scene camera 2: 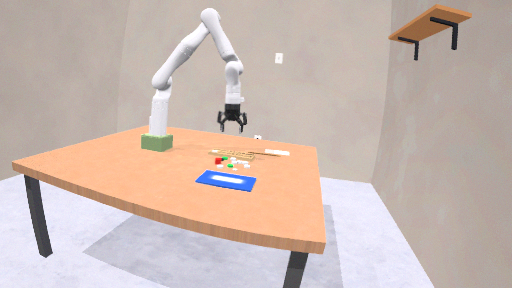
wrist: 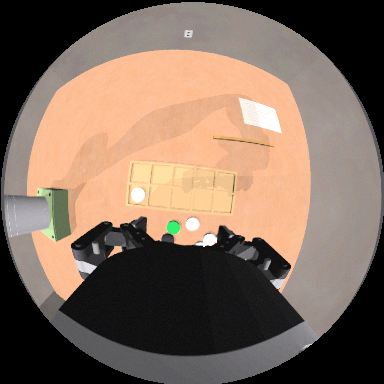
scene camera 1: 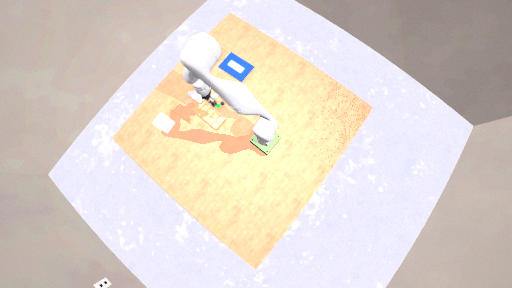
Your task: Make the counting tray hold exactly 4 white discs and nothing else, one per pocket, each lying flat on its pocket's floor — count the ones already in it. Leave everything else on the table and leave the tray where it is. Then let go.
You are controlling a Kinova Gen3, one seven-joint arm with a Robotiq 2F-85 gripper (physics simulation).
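Observation:
The wooden counting tray (scene camera 2: pixel 230 157) (wrist: pixel 150 207) has two rows of pockets. One white disc (scene camera 2: pixel 215 151) (wrist: pixel 138 194) lies in its near-left corner pocket in the wrist view; the other pockets look empty. Loose white discs (scene camera 2: pixel 246 166) (wrist: pixel 192 224) (wrist: pixel 209 239) lie beside the tray, with a green disc (scene camera 1: pixel 218 105) (scene camera 2: pixel 225 158) (wrist: pixel 173 227) and a black disc (scene camera 1: pixel 222 103) (wrist: pixel 167 239). My gripper (scene camera 2: pixel 231 131) (wrist: pixel 181 229) is open and empty, pointing down above the table near the tray and discs. Its body hides some discs in the wrist view.
A red cube (scene camera 2: pixel 218 161) and a second green disc (scene camera 2: pixel 230 165) lie among the loose discs. A blue panel with a white centre (scene camera 1: pixel 243 73) (scene camera 2: pixel 205 180) lies beyond them. A thin stick (wrist: pixel 243 141) and a white sheet (scene camera 1: pixel 163 123) (scene camera 2: pixel 277 152) (wrist: pixel 260 115) lie on the tray's other side.

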